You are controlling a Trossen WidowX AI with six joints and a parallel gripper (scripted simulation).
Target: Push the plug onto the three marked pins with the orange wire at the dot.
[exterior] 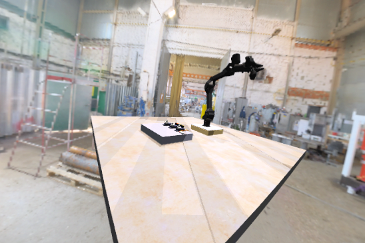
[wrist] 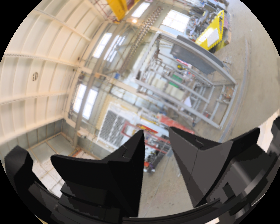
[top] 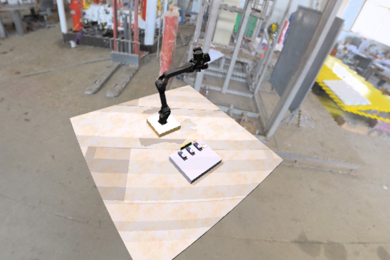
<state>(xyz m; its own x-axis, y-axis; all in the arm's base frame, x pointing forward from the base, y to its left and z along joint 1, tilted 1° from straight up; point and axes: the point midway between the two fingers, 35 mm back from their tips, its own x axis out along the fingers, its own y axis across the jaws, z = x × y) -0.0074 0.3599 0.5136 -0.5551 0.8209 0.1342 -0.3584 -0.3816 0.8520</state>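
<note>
Right now my gripper tip is 500 mm above the red band, 440 mm to the left of it and 340 mm short of it. Round my gripper tip: grey printed holder 540 mm below, 500 mm ahead, 440 mm to the right.
</note>
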